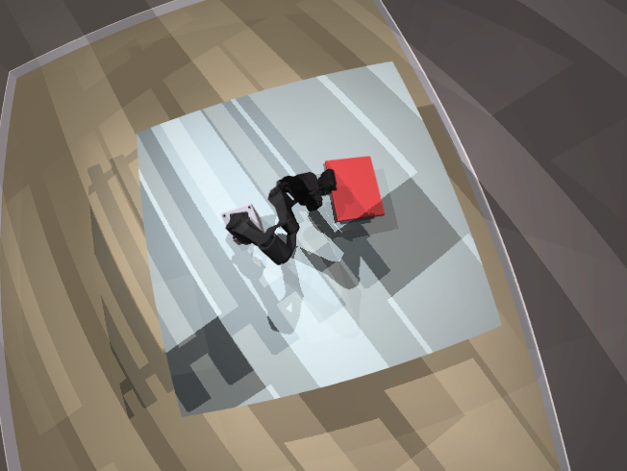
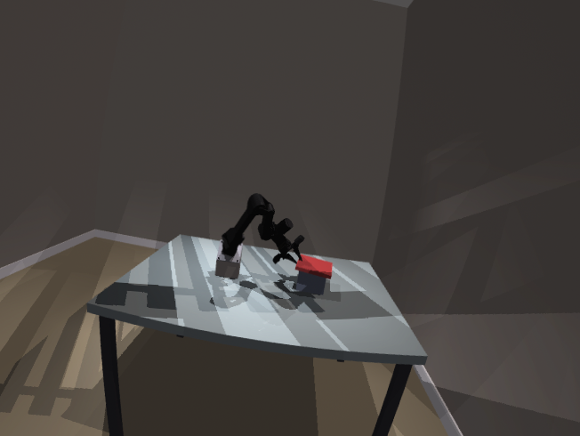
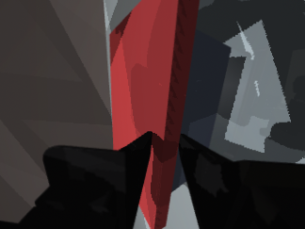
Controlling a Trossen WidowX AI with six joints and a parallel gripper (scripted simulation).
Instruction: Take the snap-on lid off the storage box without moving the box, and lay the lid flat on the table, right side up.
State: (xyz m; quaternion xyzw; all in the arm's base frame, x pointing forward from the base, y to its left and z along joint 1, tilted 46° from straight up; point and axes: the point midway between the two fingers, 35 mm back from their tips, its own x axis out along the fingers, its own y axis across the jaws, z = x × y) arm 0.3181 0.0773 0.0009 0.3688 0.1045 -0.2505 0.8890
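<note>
The red lid lies 80 mm ahead of my gripper tip. The rest, counted from my gripper tip: dark storage box 70 mm ahead, 60 mm below.
</note>
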